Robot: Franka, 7 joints.
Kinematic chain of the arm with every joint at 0, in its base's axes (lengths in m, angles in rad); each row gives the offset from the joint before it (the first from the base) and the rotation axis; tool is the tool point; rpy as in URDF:
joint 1: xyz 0 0 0.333 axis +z
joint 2: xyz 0 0 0 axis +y
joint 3: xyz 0 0 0.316 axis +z
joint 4: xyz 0.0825 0 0 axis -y
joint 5: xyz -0.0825 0 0.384 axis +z
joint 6: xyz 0 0 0 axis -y
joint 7: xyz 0.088 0 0 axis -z
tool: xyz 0 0 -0.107 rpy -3.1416 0 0
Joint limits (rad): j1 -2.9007..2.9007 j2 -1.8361..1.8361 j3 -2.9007..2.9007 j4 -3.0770..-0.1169 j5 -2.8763..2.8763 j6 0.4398..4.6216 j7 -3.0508..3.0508
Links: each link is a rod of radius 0.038 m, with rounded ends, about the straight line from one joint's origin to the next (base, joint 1, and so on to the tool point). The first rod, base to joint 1, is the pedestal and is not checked.
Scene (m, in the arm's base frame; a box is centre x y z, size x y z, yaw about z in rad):
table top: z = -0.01
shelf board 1: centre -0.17 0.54 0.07 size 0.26 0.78 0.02 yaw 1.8
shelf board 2: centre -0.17 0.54 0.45 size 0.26 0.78 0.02 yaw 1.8
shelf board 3: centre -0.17 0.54 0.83 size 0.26 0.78 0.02 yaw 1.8
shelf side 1: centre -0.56 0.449 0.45 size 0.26 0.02 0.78 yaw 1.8
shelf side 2: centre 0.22 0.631 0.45 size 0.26 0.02 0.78 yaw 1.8
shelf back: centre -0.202 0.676 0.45 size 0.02 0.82 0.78 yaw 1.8
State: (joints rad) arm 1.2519 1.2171 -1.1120 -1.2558 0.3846 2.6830 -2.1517
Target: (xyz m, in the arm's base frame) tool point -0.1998 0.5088 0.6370
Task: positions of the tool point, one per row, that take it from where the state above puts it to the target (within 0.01 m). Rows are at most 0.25 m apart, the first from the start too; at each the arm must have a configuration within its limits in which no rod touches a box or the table.
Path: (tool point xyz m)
1: 0.6538 0.3894 0.4202
2: 0.6286 0.3292 0.4910
3: 0.5900 0.2693 0.5360
4: 0.5413 0.2144 0.5616
5: 0.3958 0.3613 0.5666
6: 0.2011 0.4293 0.5940
7: 0.0041 0.4013 0.6239
8: -0.1496 0.2937 0.6370
9: -0.1669 0.3643 0.6496
10: -0.1838 0.4369 0.6496
11: -0.1998 0.5088 0.6370

